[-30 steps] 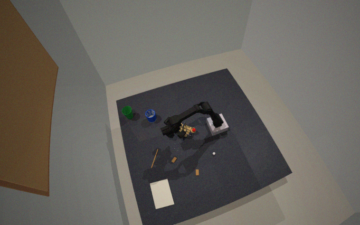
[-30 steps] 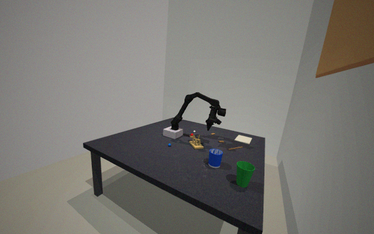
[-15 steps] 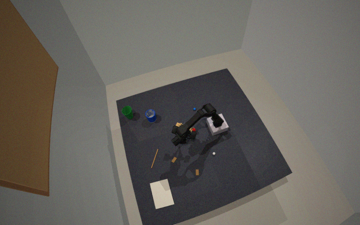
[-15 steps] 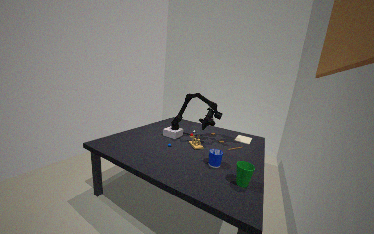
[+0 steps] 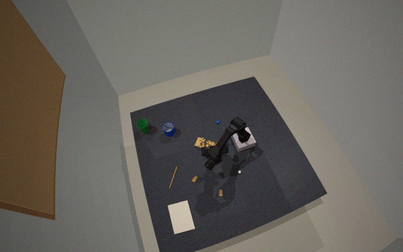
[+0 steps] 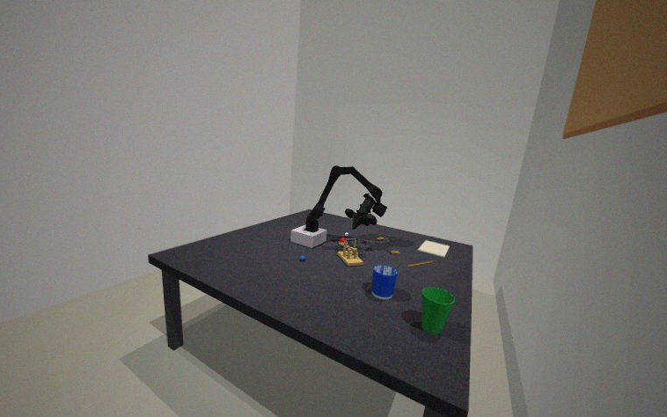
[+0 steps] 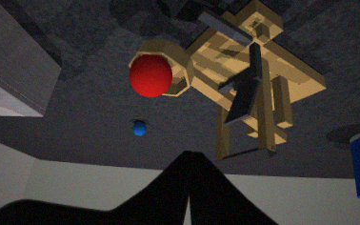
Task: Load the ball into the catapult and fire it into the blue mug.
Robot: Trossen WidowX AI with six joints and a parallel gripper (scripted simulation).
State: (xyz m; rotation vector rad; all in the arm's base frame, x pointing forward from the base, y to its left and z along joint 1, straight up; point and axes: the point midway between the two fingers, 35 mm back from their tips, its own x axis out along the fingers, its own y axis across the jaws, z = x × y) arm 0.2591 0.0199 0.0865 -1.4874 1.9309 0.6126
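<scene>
Now: the red ball 70 mm below my gripper tip, 40 mm behind it and 30 mm to the right of it. Also, from my gripper tip: wooden catapult (80 mm below, 60 mm to the right, 20 mm ahead); then white ball (220 mm to the left, 120 mm below, 120 mm behind); then blue ball (250 mm to the right, 150 mm behind, 120 mm below).
</scene>
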